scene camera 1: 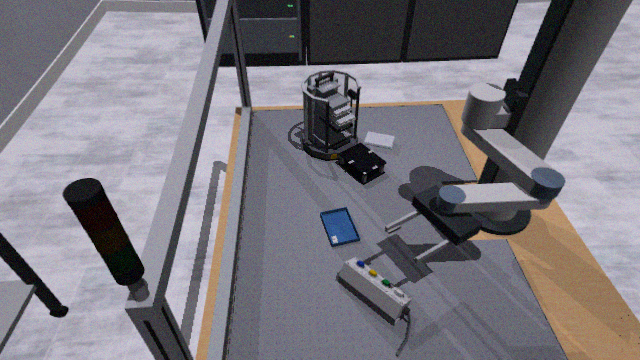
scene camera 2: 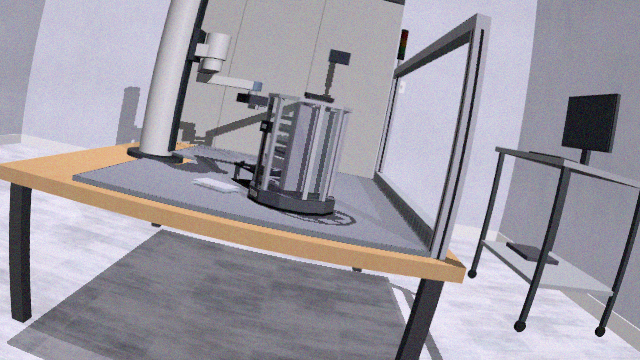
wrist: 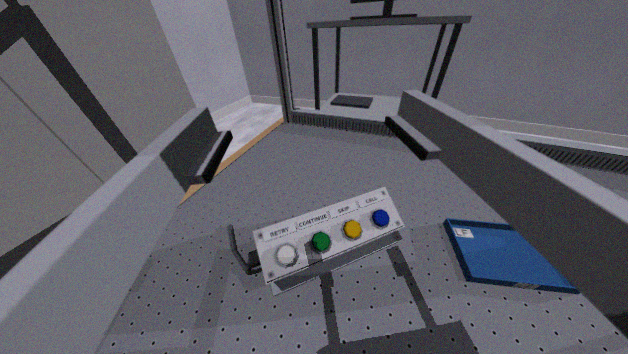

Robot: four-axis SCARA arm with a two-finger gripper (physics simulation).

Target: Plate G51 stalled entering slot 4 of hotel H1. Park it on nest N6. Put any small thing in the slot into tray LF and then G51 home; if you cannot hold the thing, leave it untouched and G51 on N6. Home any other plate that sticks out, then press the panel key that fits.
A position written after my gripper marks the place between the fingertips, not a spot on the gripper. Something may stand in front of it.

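Scene camera 1 gives my gripper [scene camera 1: 400, 244]; scene camera 2 gives a round plate rack [scene camera 2: 302, 141]. Visible in the wrist view: a grey button box [wrist: 293, 252], a blue tray [wrist: 505, 254] and, again, my gripper [wrist: 309, 113].
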